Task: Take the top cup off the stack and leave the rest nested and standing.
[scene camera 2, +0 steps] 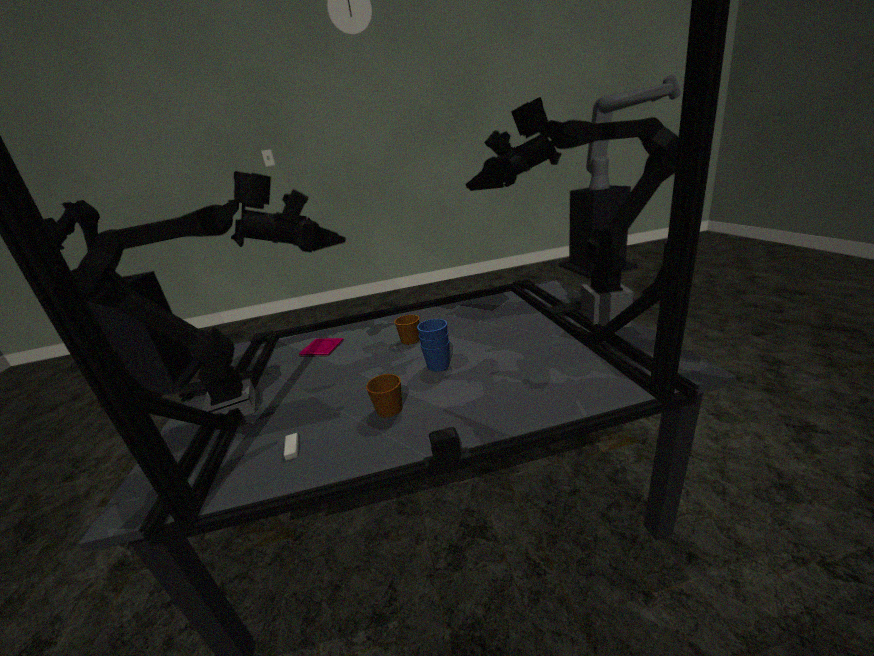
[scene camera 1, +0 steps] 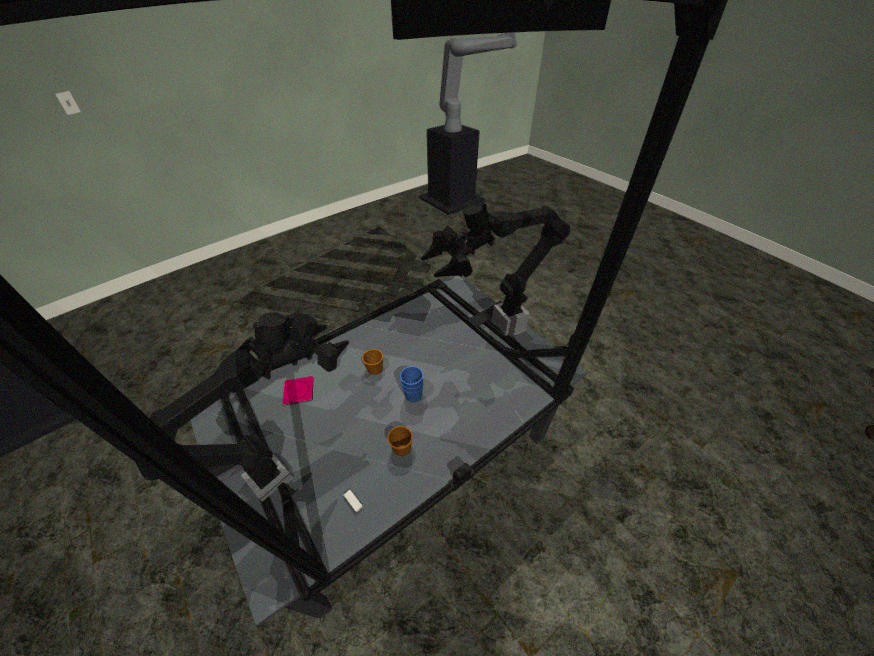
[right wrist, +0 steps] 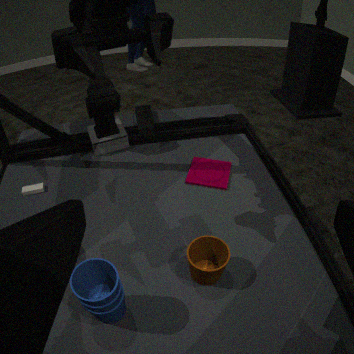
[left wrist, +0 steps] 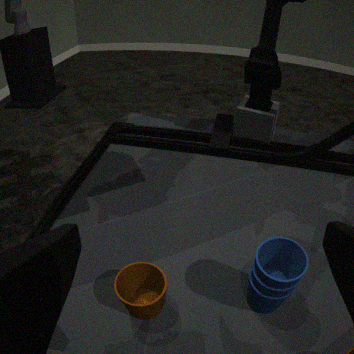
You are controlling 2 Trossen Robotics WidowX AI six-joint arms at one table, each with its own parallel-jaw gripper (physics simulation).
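Places are measured from the left arm's base along level axes (x back, y right, z up), in centimetres.
Pixels of known places: left gripper, fingertip midpoint: (scene camera 2: 341,237) (scene camera 1: 337,333) (right wrist: 127,68) (left wrist: 205,237); right gripper, fingertip midpoint: (scene camera 2: 467,187) (scene camera 1: 427,267) (right wrist: 215,214); left arm's base, link origin: (scene camera 2: 227,394) (scene camera 1: 264,473) (right wrist: 105,129); right arm's base, link origin: (scene camera 2: 606,288) (scene camera 1: 511,309) (left wrist: 258,104).
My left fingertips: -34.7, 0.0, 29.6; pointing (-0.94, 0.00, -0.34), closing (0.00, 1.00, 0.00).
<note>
Ahead of a thing's pixels: the offset from my left fingertips to its top centre, as dx, dy, dz. "spot": to the spot under its first point. Level surfaces: height alone.
A stack of nested blue cups {-14.4, +12.5, -22.4} (scene camera 1: 412,385) (scene camera 2: 434,347) (left wrist: 272,282) (right wrist: 102,292) stands upright on the table {dz -33.8} (scene camera 1: 487,374) (scene camera 2: 522,381); three rims show, one above another. The top cup's open mouth faces up. My left gripper (scene camera 1: 336,336) (scene camera 2: 344,240) (left wrist: 205,237) is open and empty, above the table and to the left of the stack in the scene views. My right gripper (scene camera 1: 430,265) (scene camera 2: 468,187) (right wrist: 215,214) is open and empty, high beyond the stack in scene camera 1. Neither gripper touches the stack.
One orange cup {-13.9, -6.2, -27.1} (scene camera 1: 373,361) (scene camera 2: 408,329) (left wrist: 142,292) (right wrist: 208,260) stands behind the stack, another orange cup {+1.9, +22.6, -27.1} (scene camera 1: 400,440) (scene camera 2: 385,395) in front. A pink square {spot: +10.8, -19.7, -33.0} (scene camera 1: 297,390) (scene camera 2: 321,346) (right wrist: 209,173) lies at the back left, a white block {+22.5, +23.2, -32.6} (scene camera 1: 352,500) (scene camera 2: 290,446) (right wrist: 33,189) at the front left.
</note>
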